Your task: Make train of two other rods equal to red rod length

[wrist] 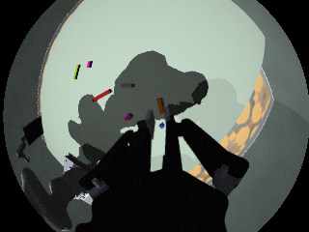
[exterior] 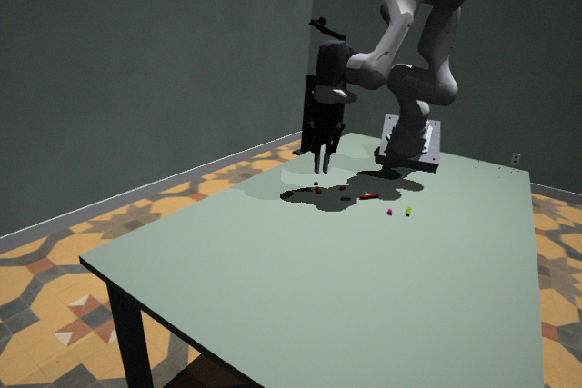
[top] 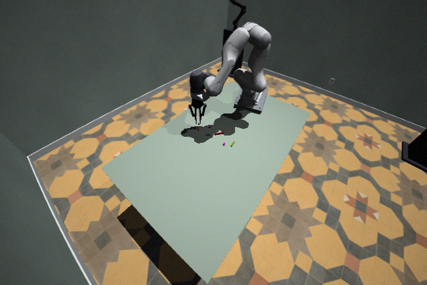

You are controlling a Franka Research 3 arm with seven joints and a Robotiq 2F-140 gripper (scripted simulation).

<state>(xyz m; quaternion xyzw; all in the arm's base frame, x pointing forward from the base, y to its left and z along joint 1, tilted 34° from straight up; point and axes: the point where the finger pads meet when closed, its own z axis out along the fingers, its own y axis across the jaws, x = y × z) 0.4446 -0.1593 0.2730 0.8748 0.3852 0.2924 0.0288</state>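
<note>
Right now my hand is 100 mm above the orange rod. From my hand the other things lie so: red rod (150 mm to the left, 100 mm below, 80 mm behind); grey rod (100 mm to the left, 100 mm below, 10 mm behind); blue rod (100 mm below, 40 mm to the right, 40 mm behind).
</note>
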